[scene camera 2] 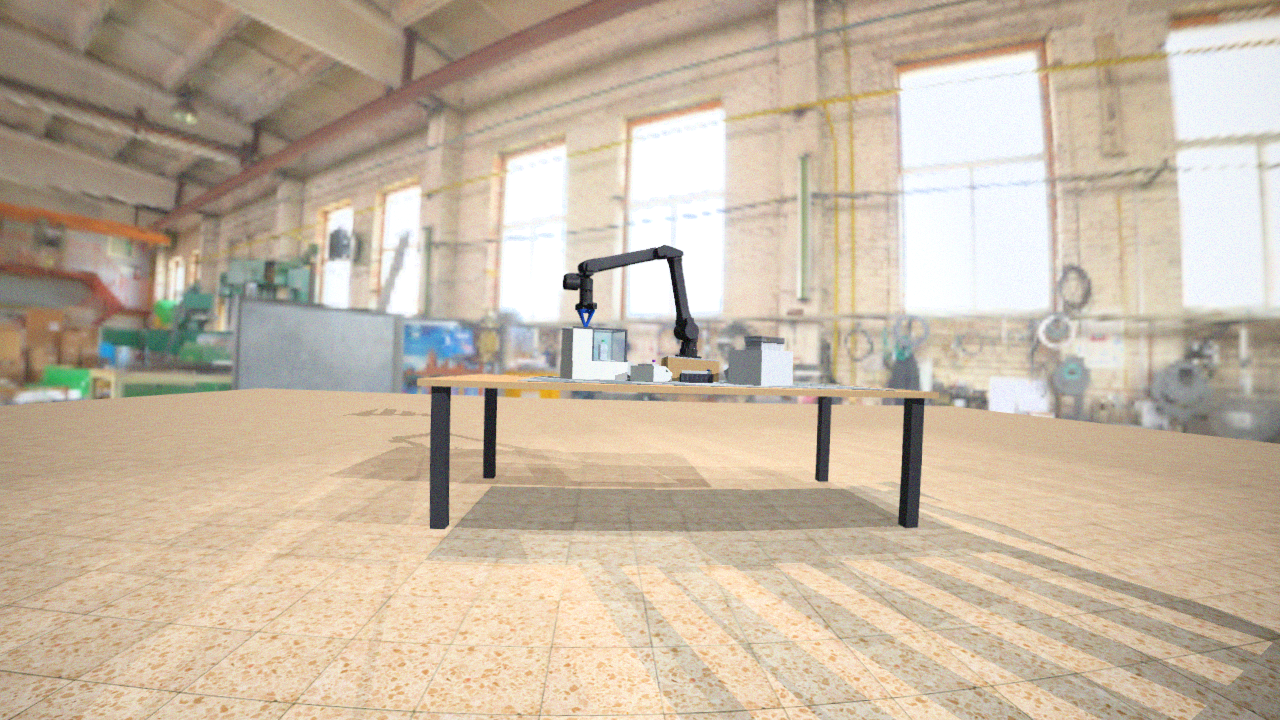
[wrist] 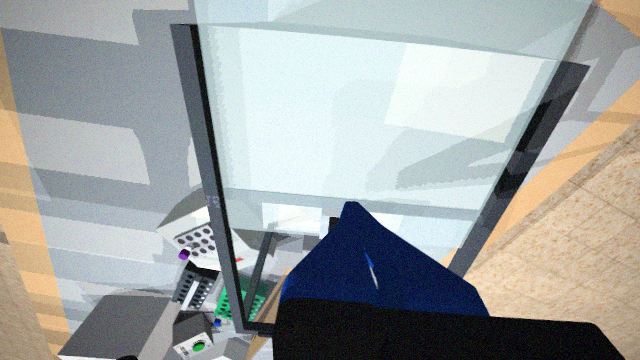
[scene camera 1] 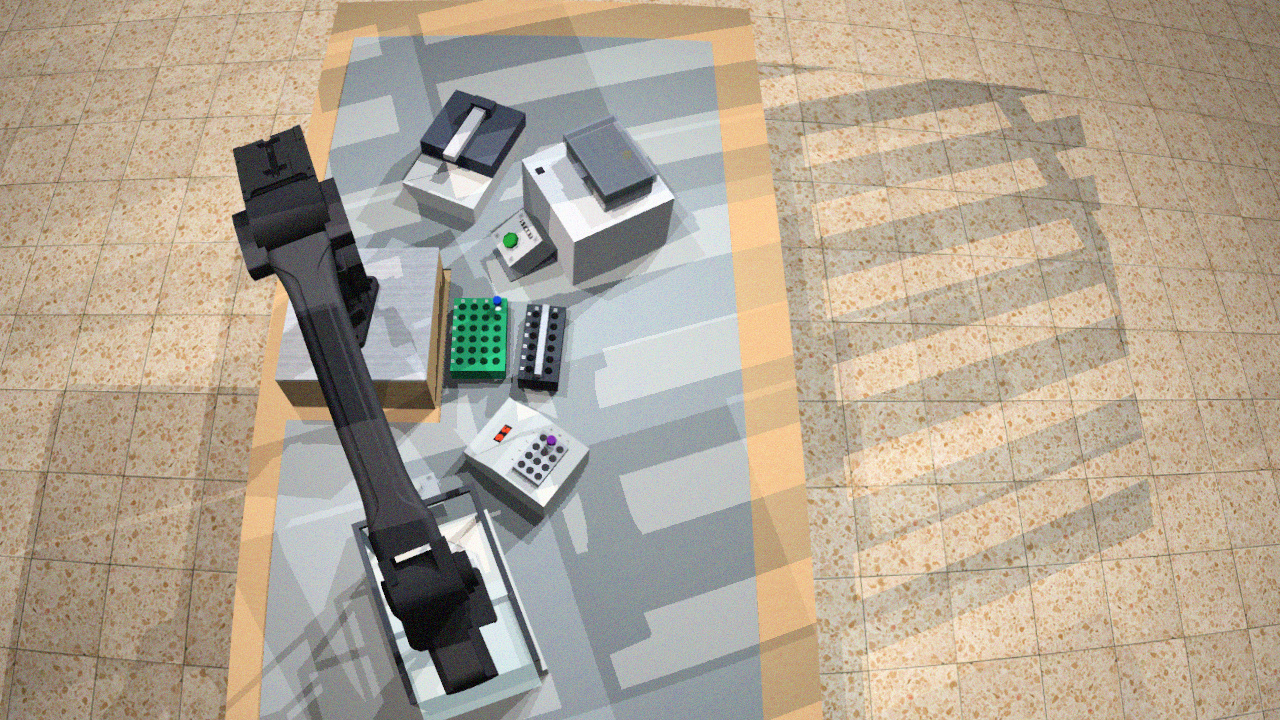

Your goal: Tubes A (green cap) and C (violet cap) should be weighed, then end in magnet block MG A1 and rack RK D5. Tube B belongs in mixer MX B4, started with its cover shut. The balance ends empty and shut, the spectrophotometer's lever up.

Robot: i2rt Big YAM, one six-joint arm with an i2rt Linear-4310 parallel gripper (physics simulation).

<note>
My gripper (scene camera 1: 454, 620) is shut and holds nothing. Also in view: a balance (scene camera 1: 459, 514) and a box with green button (scene camera 1: 523, 246).
My gripper shows as well in the wrist view (wrist: 350, 211). The balance also shows in the wrist view (wrist: 254, 264).
</note>
